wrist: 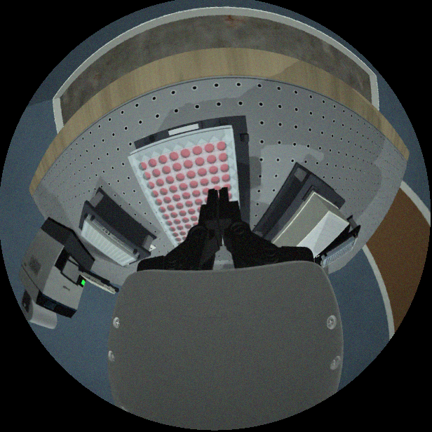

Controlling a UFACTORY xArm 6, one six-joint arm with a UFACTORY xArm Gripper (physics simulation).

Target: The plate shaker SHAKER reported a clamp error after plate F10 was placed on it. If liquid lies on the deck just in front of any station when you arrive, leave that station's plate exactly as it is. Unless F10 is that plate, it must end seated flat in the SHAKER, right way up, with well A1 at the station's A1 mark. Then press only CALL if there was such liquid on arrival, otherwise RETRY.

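A clear plate with rows of red wells (pixel 186 164) lies wells up in a dark station (pixel 241 165) at the centre of the wrist view. Its far edge and right side show; its near part is hidden behind my gripper. My gripper (pixel 220 201) is shut with nothing between the fingers, and its tips appear over the plate's right part. I cannot read which station is the SHAKER, which plate is F10, or where the A1 mark is. No CALL or RETRY button can be made out. A paler patch (pixel 290 152) shows on the deck right of the plate; I cannot tell whether it is liquid or light.
A dark station with a white ribbed plate (pixel 106 242) stands at the left. A grey device with a green light (pixel 52 272) is beyond it. At the right stands a dark station with a cream block (pixel 312 222), and a pale plate (pixel 339 251) is beside it. A wooden edge (pixel 220 62) borders the perforated deck.
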